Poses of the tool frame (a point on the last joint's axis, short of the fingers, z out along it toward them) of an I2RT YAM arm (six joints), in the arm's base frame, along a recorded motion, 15 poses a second.
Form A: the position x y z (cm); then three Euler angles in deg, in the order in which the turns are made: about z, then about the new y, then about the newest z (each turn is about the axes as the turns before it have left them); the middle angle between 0 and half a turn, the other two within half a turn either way.
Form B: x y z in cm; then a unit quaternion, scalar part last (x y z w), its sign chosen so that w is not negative. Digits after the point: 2 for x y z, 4 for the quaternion.
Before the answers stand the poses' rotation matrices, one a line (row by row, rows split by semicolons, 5 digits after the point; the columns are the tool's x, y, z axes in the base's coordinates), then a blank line. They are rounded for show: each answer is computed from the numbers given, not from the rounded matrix.
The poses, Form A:
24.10 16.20 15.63 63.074 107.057 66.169
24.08 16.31 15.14 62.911 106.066 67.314
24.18 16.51 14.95 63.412 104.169 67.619
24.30 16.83 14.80 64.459 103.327 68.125
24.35 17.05 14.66 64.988 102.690 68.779
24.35 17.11 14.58 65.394 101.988 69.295
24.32 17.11 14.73 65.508 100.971 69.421
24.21 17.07 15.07 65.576 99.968 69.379
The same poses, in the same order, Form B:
-0.86924 -0.23874 0.43292; 0.30856 0.42219 0.85237; -0.38627 0.87450 -0.29332
-0.87002 -0.22710 0.43759; 0.32512 0.40295 0.85553; -0.37062 0.88660 -0.27674
-0.86860 -0.23919 0.43396; 0.33051 0.37283 0.86704; -0.36918 0.89654 -0.24478
-0.87434 -0.24394 0.41955; 0.32262 0.35365 0.87798; -0.36255 0.90301 -0.23051
-0.87839 -0.24144 0.41248; 0.32208 0.33862 0.88408; -0.35312 0.90942 -0.21968
-0.88105 -0.24055 0.40730; 0.32272 0.32386 0.88936; -0.34585 0.91501 -0.20771
-0.87968 -0.24601 0.40699; 0.32724 0.30786 0.89339; -0.34507 0.91908 -0.19031
-0.87738 -0.25368 0.40724; 0.33149 0.29313 0.89677; -0.34687 0.92180 -0.17310

24.10 16.20 15.63 0.0217 0.8039 0.5371 0.2548
24.08 16.31 15.14 0.0307 0.7984 0.5455 0.2531
24.18 16.51 14.95 0.0290 0.7884 0.5592 0.2547
24.30 16.83 14.80 0.0251 0.7840 0.5679 0.2494
24.35 17.05 14.66 0.0258 0.7805 0.5745 0.2452
24.35 17.11 14.58 0.0264 0.7766 0.5808 0.2424
24.32 17.11 14.73 0.0263 0.7710 0.5877 0.2439
24.21 17.07 15.07 0.0254 0.7654 0.5940 0.2463

